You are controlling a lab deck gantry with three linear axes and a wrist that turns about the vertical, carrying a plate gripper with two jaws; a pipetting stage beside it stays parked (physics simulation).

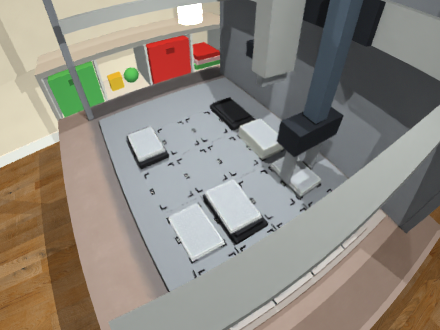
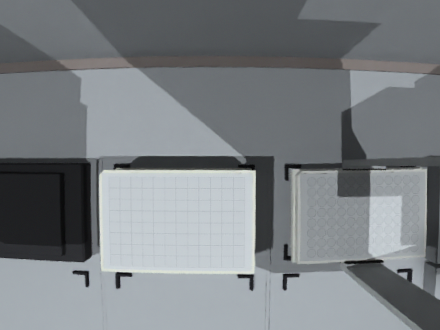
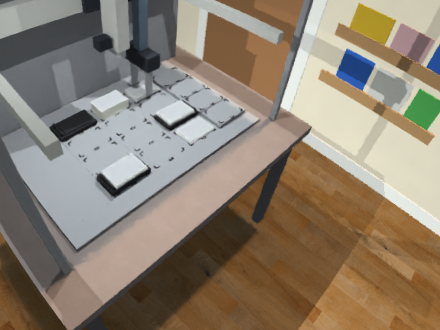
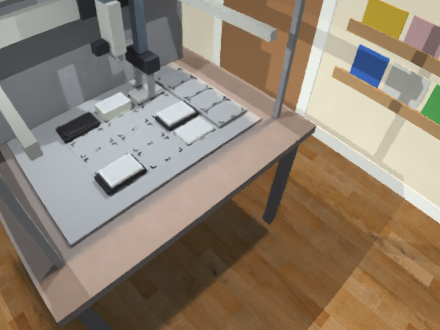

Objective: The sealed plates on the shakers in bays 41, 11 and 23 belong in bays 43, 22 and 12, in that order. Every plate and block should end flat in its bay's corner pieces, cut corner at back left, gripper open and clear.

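Places are measured from the robot's base along level axes (x ahead, y left, z up), in millimetres.
Where they show: gripper, fingertip midpoint: (image 1: 296, 173) (image 2: 360, 214) (image 3: 142, 89) (image 4: 145, 91); robot's base at its link origin: (image 1: 129, 142) (image 3: 117, 194) (image 4: 113, 193).
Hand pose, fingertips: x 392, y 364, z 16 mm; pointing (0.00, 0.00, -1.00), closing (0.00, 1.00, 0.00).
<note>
Things, the pixels of their top centre, and the offset from my fingertips. "pt": a spot on its surface instead.
- sealed plate at its top centre: (image 2: 365, 216) (image 1: 296, 171) (image 3: 142, 88) (image 4: 145, 90) dz +7, dx +0, dy +0 mm
- bay 41 shaker at its top centre: (image 1: 231, 108) (image 3: 72, 121) (image 4: 76, 123) dz +15, dx -332, dy +1 mm
- bay 11 at a spot on its surface: (image 1: 146, 142) (image 3: 126, 166) (image 4: 122, 166) pt dz +21, dx -319, dy -320 mm
- bay 23 at a spot on its surface: (image 1: 232, 205) (image 3: 177, 110) (image 4: 177, 111) pt dz +21, dx +2, dy -219 mm
- tall pale block at its top centre: (image 2: 176, 222) (image 1: 261, 132) (image 3: 109, 100) (image 4: 112, 102) dz +26, dx -164, dy +0 mm
- white plate at its top centre: (image 1: 194, 228) (image 3: 195, 128) (image 4: 194, 128) dz -2, dx +0, dy -321 mm
The sealed plate (image 1: 301, 179) (image 2: 320, 220) (image 4: 144, 96) is at bay 43, level, low at the corner pieces; whether it touches the deck cannot be told. My gripper (image 1: 300, 167) (image 2: 363, 215) (image 4: 145, 91) is shut on it, with a jaw against each long side. The bay 41 shaker (image 1: 231, 112) (image 2: 32, 212) (image 3: 74, 125) is black and bare. Sealed plates sit on the shakers in bay 11 (image 1: 146, 142) (image 3: 124, 170) (image 4: 120, 170) and bay 23 (image 1: 232, 205) (image 3: 175, 112) (image 4: 176, 113). Bays 22 (image 1: 186, 176) and 12 (image 1: 152, 191) hold no plate.
A tall pale block (image 1: 260, 136) (image 2: 177, 220) (image 3: 110, 104) stands in bay 42, directly left of the held plate. A white plate (image 1: 196, 231) (image 3: 195, 130) (image 4: 194, 130) lies in bay 13. The parked pipetting stage (image 1: 277, 40) (image 3: 115, 25) (image 4: 111, 30) hangs beside my gripper's column.
</note>
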